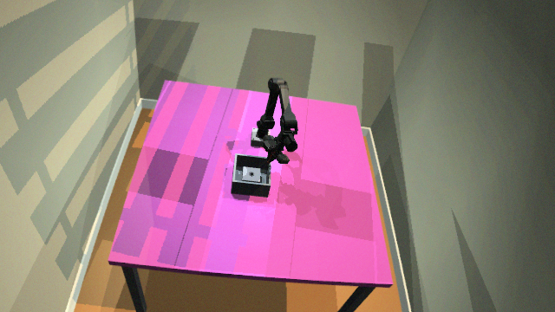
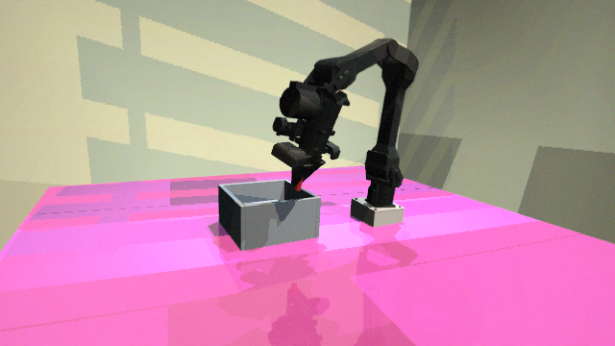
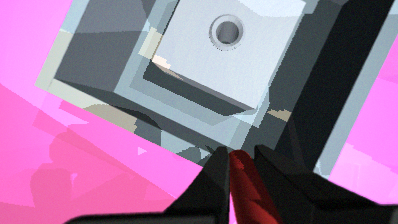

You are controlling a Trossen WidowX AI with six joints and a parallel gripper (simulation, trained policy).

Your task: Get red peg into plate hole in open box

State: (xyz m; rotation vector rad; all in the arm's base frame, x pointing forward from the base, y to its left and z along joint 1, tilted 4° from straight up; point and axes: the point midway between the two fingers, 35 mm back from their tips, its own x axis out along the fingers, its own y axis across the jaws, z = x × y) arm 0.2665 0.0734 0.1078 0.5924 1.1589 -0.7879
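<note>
The plate is 8 cm below my gripper tip, 7 cm to the right of it and 5 cm ahead of it. The rest, counted from my gripper tip: grey box: 10 cm below, 7 cm to the right, 5 cm ahead; red peg: 3 cm above, 1 cm to the left, 1 cm behind.
</note>
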